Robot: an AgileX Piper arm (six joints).
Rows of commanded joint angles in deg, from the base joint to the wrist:
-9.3, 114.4, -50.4, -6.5, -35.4, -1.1
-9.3, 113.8, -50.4, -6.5, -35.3, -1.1
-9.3, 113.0, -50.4, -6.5, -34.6, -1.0
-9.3, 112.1, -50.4, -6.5, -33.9, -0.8
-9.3, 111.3, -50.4, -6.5, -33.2, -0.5
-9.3, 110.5, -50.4, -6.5, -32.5, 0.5
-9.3, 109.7, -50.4, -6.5, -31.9, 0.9
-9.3, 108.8, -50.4, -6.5, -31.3, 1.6
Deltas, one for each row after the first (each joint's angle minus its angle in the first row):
0.0, -0.6, 0.0, 0.0, 0.1, 0.0
0.0, -1.4, 0.0, 0.0, 0.8, 0.1
0.0, -2.3, 0.0, 0.0, 1.5, 0.3
0.0, -3.1, 0.0, 0.0, 2.2, 0.6
0.0, -3.9, 0.0, 0.0, 2.9, 1.6
0.0, -4.7, 0.0, 0.0, 3.5, 2.0
0.0, -5.6, 0.0, 0.0, 4.1, 2.7

